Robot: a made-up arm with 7 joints. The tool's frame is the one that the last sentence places. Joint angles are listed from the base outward.
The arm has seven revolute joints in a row. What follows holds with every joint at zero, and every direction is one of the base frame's. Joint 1 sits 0.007 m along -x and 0.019 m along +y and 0.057 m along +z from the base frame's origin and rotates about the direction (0, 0.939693, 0.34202), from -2.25 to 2.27 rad. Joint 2 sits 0.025 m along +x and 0.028 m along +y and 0.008 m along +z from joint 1 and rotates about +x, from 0.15 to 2.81 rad. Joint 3 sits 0.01 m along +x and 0.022 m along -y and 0.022 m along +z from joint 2 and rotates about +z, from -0.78 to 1.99 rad. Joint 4 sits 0.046 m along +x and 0.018 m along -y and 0.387 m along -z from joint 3 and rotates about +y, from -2.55 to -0.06 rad. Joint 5 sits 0.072 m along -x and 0.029 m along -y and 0.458 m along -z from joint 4 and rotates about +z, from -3.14 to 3.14 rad. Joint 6 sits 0.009 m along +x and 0.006 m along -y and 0.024 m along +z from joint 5 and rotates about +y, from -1.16 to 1.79 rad. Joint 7 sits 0.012 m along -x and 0.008 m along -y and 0.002 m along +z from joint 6 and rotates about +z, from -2.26 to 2.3 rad. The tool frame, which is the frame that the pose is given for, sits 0.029 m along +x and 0.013 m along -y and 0.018 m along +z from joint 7; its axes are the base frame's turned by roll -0.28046, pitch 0.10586 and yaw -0.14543 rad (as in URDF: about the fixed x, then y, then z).
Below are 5 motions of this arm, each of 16 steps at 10 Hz.
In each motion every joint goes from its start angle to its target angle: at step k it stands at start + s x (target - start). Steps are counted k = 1, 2, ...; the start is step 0. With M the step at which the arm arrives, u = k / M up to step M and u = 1 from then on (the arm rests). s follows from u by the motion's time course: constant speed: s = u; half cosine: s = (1 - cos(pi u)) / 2; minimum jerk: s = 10 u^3 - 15 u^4 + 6 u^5.
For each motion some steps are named. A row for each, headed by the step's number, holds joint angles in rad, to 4 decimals.
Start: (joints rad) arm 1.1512 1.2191 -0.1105 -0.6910 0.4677 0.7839 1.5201
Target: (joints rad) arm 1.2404 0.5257 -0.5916 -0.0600 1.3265 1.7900 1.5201
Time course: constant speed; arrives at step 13
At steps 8, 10, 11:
8: 1.2061 0.7924 -0.4066 -0.3027 0.9962 1.4030 1.5201
10: 1.2198 0.6857 -0.4806 -0.2056 1.1283 1.5578 1.5201
11: 1.2267 0.6324 -0.5176 -0.1571 1.1944 1.6352 1.5201

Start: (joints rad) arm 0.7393 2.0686 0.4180 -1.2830 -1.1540 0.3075 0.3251
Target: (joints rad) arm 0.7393 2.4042 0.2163 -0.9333 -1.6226 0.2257 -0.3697
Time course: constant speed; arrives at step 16
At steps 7, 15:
7: 0.7393 2.2154 0.3298 -1.1300 -1.3590 0.2717 0.0211
15: 0.7393 2.3832 0.2289 -0.9552 -1.5933 0.2308 -0.3263

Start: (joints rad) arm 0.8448 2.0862 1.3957 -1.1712 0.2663 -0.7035 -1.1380
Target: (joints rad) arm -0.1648 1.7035 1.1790 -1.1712 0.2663 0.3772 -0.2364
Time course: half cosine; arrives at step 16
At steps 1, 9, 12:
1: 0.8351 2.0825 1.3936 -1.1712 0.2663 -0.6931 -1.1293
9: 0.2415 1.8575 1.2662 -1.1712 0.2663 -0.0577 -0.5993
12: -0.0169 1.7595 1.2107 -1.1712 0.2663 0.2189 -0.3684

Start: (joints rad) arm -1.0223 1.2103 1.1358 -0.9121 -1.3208 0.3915 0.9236
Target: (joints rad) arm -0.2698 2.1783 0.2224 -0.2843 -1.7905 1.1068 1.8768
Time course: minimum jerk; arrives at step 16
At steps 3, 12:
3: -0.9856 1.2575 1.0913 -0.8815 -1.3437 0.4264 0.9701
12: -0.3477 2.0781 0.3170 -0.3493 -1.7419 1.0328 1.7781

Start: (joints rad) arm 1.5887 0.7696 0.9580 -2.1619 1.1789 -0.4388 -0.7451
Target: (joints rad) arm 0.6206 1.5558 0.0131 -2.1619 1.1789 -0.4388 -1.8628
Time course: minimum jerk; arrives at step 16
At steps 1, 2, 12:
1: 1.5866 0.7713 0.9559 -2.1619 1.1789 -0.4388 -0.7476
2: 1.5732 0.7822 0.9428 -2.1619 1.1789 -0.4388 -0.7630
12: 0.7208 1.4744 0.1109 -2.1619 1.1789 -0.4388 -1.7471

